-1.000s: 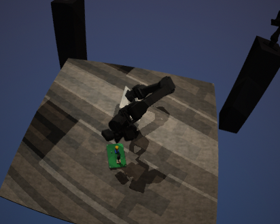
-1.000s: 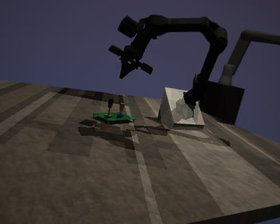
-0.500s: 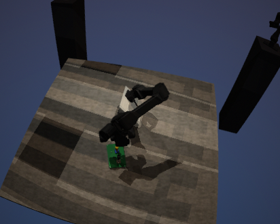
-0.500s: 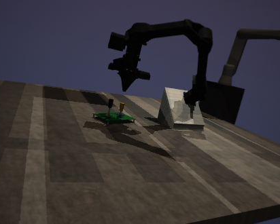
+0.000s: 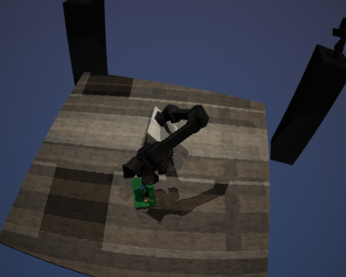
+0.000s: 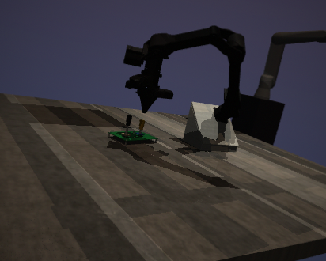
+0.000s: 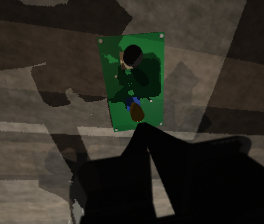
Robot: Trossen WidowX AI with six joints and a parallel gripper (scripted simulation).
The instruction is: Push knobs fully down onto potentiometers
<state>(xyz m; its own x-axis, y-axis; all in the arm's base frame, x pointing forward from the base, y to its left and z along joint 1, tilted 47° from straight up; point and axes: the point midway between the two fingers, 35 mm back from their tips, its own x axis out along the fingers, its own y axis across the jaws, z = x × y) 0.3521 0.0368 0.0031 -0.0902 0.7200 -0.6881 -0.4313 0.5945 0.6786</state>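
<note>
Right now my gripper tip is 4 cm above the yellow knob. Also, from my gripper tip: black knob (6 cm ahead, 3 cm to the left, 3 cm below).
</note>
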